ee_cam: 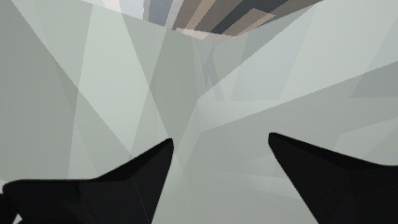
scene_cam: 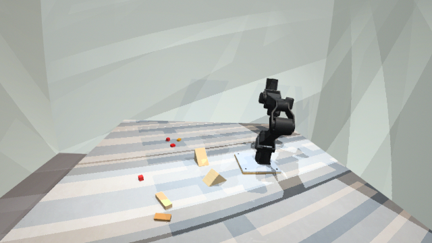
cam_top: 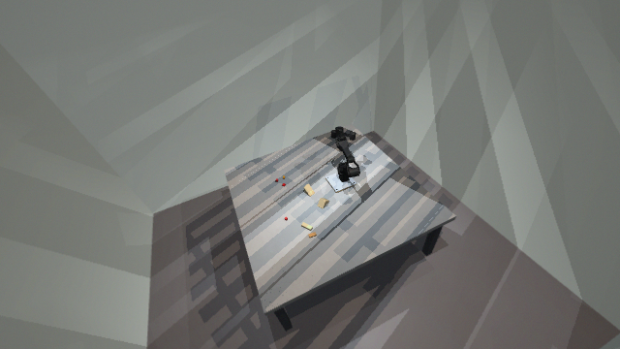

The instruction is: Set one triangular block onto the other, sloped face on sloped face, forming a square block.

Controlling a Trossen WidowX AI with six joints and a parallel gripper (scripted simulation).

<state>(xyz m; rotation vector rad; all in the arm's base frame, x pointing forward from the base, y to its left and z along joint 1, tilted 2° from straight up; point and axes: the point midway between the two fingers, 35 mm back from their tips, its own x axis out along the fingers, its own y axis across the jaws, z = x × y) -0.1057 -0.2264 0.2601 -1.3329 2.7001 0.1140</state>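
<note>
My gripper tip is now 37 cm short of the tan wooden block, 41 cm to the right of it and 24 cm above it. From my gripper tip the other things lie so: orange piece 57 cm ahead, 2 cm to the left, 26 cm below.
</note>
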